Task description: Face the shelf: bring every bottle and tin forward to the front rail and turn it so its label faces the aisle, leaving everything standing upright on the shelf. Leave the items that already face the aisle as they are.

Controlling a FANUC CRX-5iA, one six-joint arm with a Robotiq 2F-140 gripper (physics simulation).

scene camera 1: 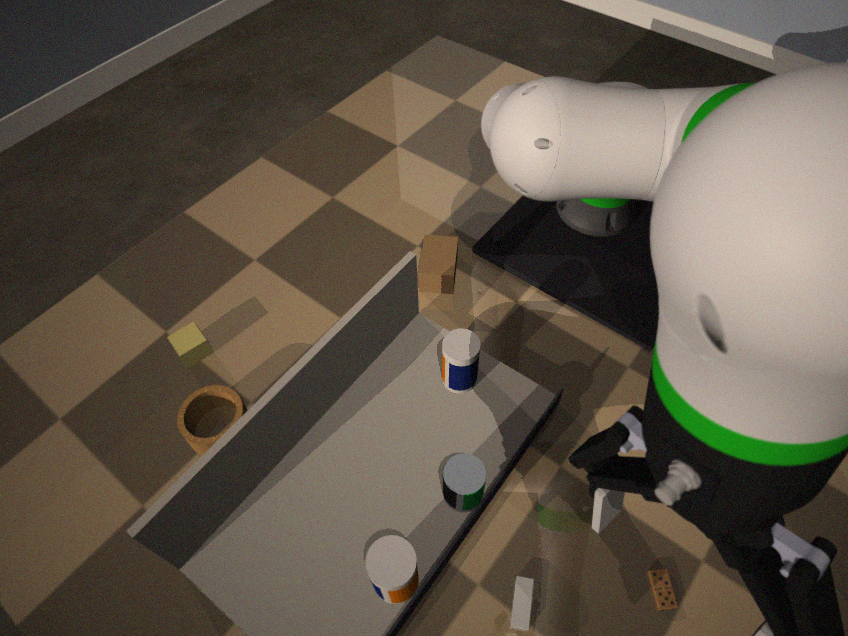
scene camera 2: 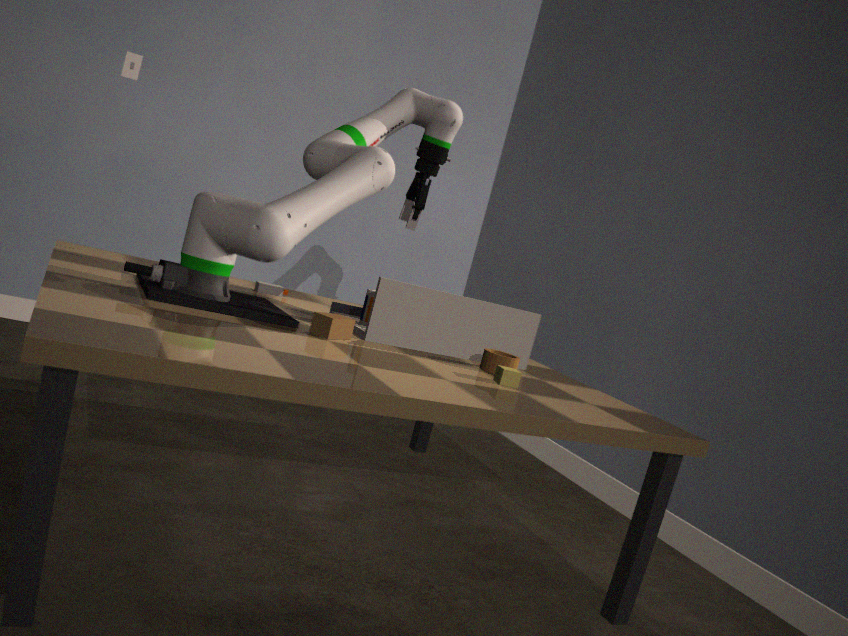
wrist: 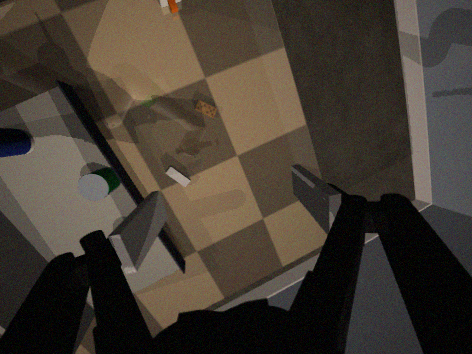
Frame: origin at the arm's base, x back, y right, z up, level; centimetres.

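Where they show: gripper, between the fingertips: (scene camera 1: pixel 674 577) (scene camera 2: pixel 406 224) (wrist: pixel 227 192); arm's base, origin of its link: (scene camera 1: pixel 595 208) (scene camera 2: pixel 199 294).
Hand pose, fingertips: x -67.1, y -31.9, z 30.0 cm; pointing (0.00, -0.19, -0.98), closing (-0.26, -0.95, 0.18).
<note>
Each offset is from my fingertips to the top centre of the thing. "spot": to the spot under its first point. Level surfaces: height alone.
The grey shelf {dz -29.6 cm} (scene camera 1: pixel 356 465) has a dark front rail {spot: dx +16.2, dy +18.8, dz -28.1 cm} (scene camera 1: pixel 526 444) (wrist: pixel 95 135). A white-capped bottle {dx +20.6, dy +32.8, dz -20.0 cm} (scene camera 1: pixel 460 360) (wrist: pixel 14 142) stands upright at its far end, set back from the rail, blue with an orange strip at its side. A grey-topped tin {dx +5.8, dy +22.6, dz -22.6 cm} (scene camera 1: pixel 463 482) (wrist: pixel 94 187) stands close to the rail, its green part towards the rail. Another white-capped bottle {dx -8.6, dy +23.3, dz -19.7 cm} (scene camera 1: pixel 391 569) stands near the rail, orange towards it and blue at the left; it cannot be made out in the wrist view. My gripper (scene camera 2: pixel 409 213) (wrist: pixel 227 192) is open and empty, high up on the aisle side of the rail.
The shelf's tall back panel {spot: dx -0.6, dy +46.2, dz -19.0 cm} (scene camera 1: pixel 287 403) (scene camera 2: pixel 452 321) rises behind the items. Behind it are a round wooden bowl {dx -6.2, dy +58.5, dz -26.6 cm} (scene camera 1: pixel 183 424) and a yellow cube {dx +1.2, dy +72.4, dz -27.8 cm} (scene camera 1: pixel 188 342). A wooden block {dx +37.8, dy +48.3, dz -26.6 cm} (scene camera 1: pixel 437 263) stands off the shelf's far end. A white block {dx -1.6, dy +8.9, dz -30.4 cm} (scene camera 1: pixel 521 602) (wrist: pixel 178 176) and a domino {dx +10.0, dy -5.2, dz -30.8 cm} (scene camera 1: pixel 662 589) lie aisle-side.
</note>
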